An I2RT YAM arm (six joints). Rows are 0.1 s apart.
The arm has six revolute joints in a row. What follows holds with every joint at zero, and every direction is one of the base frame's.
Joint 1 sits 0.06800 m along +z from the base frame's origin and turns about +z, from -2.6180 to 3.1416 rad.
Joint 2 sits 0.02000 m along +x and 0.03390 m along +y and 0.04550 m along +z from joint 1 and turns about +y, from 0.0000 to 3.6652 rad.
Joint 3 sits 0.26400 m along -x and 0.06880 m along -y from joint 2 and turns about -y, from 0.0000 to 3.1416 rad.
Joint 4 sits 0.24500 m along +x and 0.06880 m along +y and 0.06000 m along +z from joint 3 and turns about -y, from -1.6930 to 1.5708 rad.
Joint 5 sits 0.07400 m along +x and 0.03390 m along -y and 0.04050 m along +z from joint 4 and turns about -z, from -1.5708 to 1.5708 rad.
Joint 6 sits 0.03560 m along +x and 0.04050 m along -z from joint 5 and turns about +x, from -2.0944 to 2.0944 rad.
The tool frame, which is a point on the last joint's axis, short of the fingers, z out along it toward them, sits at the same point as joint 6; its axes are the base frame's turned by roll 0.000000, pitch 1.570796 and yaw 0.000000 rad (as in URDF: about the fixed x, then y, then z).
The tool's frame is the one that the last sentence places.
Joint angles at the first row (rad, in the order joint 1, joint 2, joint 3, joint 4, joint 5, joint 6):
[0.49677, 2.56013, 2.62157, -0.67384, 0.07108, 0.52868]
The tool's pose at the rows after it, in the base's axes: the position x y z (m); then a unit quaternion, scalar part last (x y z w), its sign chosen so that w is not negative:
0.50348, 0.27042, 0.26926, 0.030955, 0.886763, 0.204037, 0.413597
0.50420, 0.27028, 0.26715, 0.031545, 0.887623, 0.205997, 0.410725
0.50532, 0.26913, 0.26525, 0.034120, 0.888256, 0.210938, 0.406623
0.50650, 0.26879, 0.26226, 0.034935, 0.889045, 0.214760, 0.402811
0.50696, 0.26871, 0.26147, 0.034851, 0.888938, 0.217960, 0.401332
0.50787, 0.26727, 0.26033, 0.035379, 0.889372, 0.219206, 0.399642
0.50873, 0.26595, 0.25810, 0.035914, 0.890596, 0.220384, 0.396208
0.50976, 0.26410, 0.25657, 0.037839, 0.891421, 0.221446, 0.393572
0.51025, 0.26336, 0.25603, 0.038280, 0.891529, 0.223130, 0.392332
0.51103, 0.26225, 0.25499, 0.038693, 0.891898, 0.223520, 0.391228
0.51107, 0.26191, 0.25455, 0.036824, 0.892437, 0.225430, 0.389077
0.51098, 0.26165, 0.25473, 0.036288, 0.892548, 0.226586, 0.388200
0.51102, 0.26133, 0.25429, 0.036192, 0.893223, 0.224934, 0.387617
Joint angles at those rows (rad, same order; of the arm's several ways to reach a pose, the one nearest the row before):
[0.49662, 2.56171, 2.61996, -0.67164, 0.05991, 0.53531]
[0.49543, 2.56487, 2.61863, -0.67075, 0.05391, 0.53861]
[0.49201, 2.56636, 2.61469, -0.66810, 0.04223, 0.54705]
[0.48987, 2.57016, 2.61088, -0.66380, 0.03195, 0.55204]
[0.48893, 2.57120, 2.60940, -0.66066, 0.02486, 0.55454]
[0.48562, 2.57090, 2.60483, -0.65830, 0.01922, 0.55530]
[0.48246, 2.57099, 2.59781, -0.65658, 0.01224, 0.55684]
[0.47843, 2.57093, 2.59285, -0.65564, 0.00672, 0.55987]
[0.47660, 2.57091, 2.59081, -0.65415, 0.00193, 0.56144]
[0.47405, 2.57165, 2.58858, -0.65290, -0.00134, 0.56144]
[0.47304, 2.57105, 2.58636, -0.65336, -0.00872, 0.55990]
[0.47249, 2.56971, 2.58469, -0.65345, -0.01222, 0.55990]
[0.47206, 2.57015, 2.58480, -0.65610, -0.01062, 0.55837]

